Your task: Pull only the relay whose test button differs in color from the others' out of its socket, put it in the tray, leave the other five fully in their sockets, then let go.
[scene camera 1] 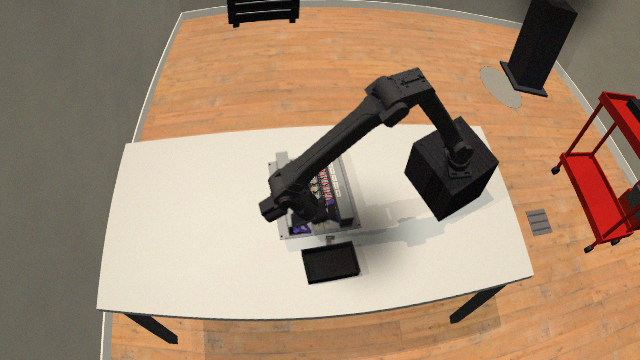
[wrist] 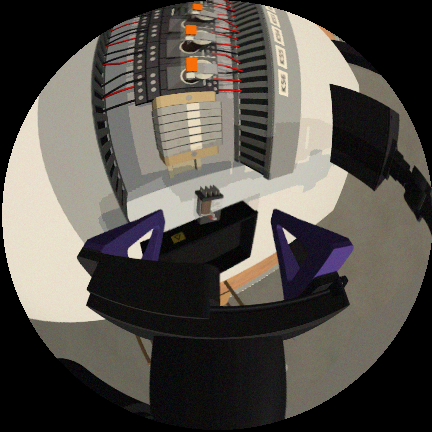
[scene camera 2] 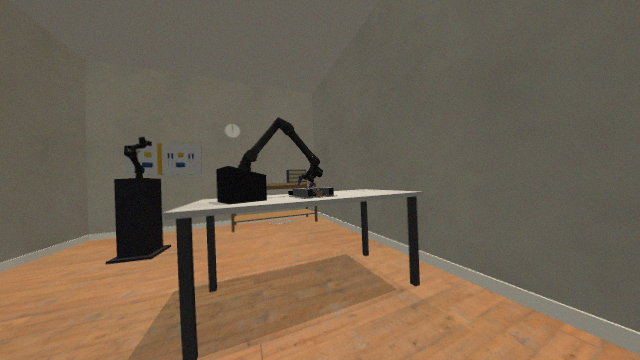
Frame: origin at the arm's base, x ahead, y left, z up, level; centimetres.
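Where they show: gripper, fingertip midpoint: (scene camera 1: 324, 226) (wrist: 217, 214) (scene camera 2: 303, 187); arm's base, link origin: (scene camera 1: 457, 163) (wrist: 389, 158) (scene camera 2: 243, 173).
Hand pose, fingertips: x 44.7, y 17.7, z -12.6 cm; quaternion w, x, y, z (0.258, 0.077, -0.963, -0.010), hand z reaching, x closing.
Note:
Each offset is from my fingertips to the top centre of the thing. "spot": to the spot under its first point. Level surfaces: height alone.
A clear-cased relay {dx -2.1, dy +2.4, dz -4.3 cm} (scene camera 1: 330, 240) (wrist: 207, 205) with a small red button is out of its socket, between the panel and the black tray {dx -2.2, dy +10.7, dz -2.9 cm} (scene camera 1: 331, 264) (wrist: 253, 229). In the wrist view its pins point toward the panel and its case end overlaps the tray's near rim; whether they touch is unclear. My gripper (wrist: 217, 214) is open and empty, its purple fingers wide apart, the relay showing between and beyond the tips. In scene camera 1 the arm hangs over the panel's tray end. Relays with orange buttons {dx +3.0, dy -11.1, dz +0.6 cm} (wrist: 192, 64) sit in the socket row; some are hidden.
The panel {spot: dx -10.8, dy -6.1, dz -6.1 cm} (scene camera 1: 356, 220) (wrist: 285, 145) has grey wire ducts along both sides and a grey terminal block {dx +2.0, dy -6.5, dz -1.7 cm} (wrist: 189, 127) at its tray end. The arm's black base box (scene camera 1: 450, 175) (scene camera 2: 241, 185) stands on the white table {dz -6.4 cm} (scene camera 1: 190, 225) (scene camera 2: 380, 193).

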